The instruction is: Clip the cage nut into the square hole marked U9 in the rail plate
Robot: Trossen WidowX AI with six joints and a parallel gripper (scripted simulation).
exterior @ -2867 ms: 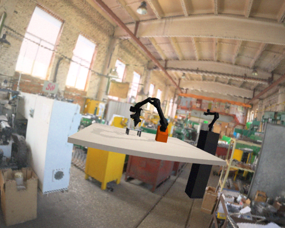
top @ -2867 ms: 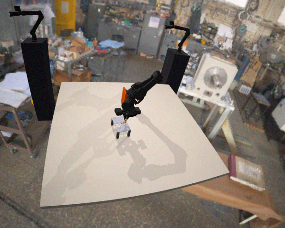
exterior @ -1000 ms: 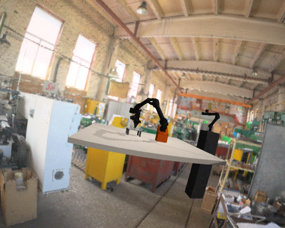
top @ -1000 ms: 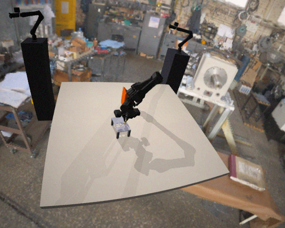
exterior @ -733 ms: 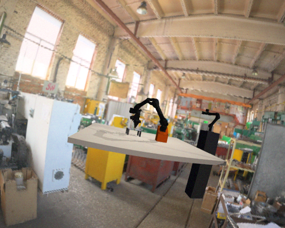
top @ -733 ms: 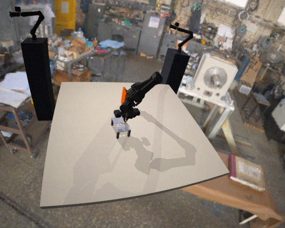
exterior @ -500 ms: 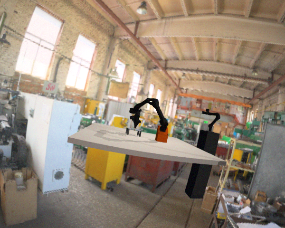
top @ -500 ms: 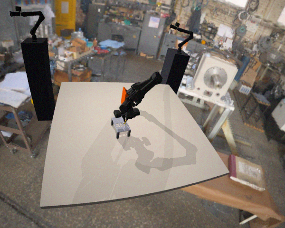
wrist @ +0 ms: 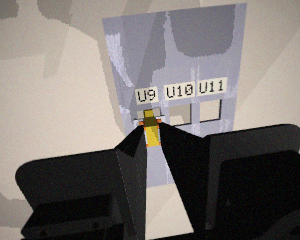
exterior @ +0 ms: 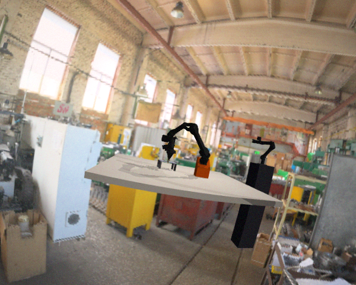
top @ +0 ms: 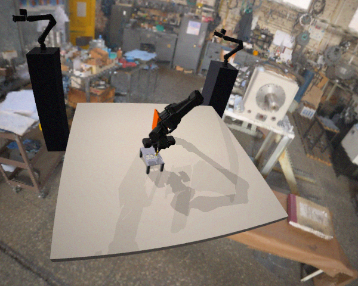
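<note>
The orange cage nut is 1 cm below my gripper tip.
</note>
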